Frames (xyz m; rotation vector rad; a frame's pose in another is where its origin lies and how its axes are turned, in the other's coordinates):
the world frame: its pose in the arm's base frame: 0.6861 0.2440 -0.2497 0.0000 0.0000 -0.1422
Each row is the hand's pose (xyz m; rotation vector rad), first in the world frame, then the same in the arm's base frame.
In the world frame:
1: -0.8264 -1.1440 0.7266 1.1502 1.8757 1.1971
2: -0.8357 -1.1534 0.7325 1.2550 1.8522 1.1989
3: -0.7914 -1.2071 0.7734 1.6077 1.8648 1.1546
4: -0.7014 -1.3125 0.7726 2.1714 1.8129 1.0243
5: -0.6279 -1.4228 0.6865 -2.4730 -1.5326 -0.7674
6: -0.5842 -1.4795 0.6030 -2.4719 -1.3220 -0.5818
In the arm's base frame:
1: -0.2941 -0.7713 0.4769 1.2610 1.7620 1.1181
2: -0.3046 -0.7793 0.4828 1.3622 1.7314 1.1223
3: -0.2684 -0.8388 0.5237 1.7098 1.7194 1.0935
4: -0.1942 -0.9558 0.5229 2.2623 1.6307 0.9932
5: -0.1371 -1.0755 0.4368 -2.6042 -1.3680 -0.7883
6: -0.1019 -1.1378 0.3533 -2.5809 -1.1526 -0.6139

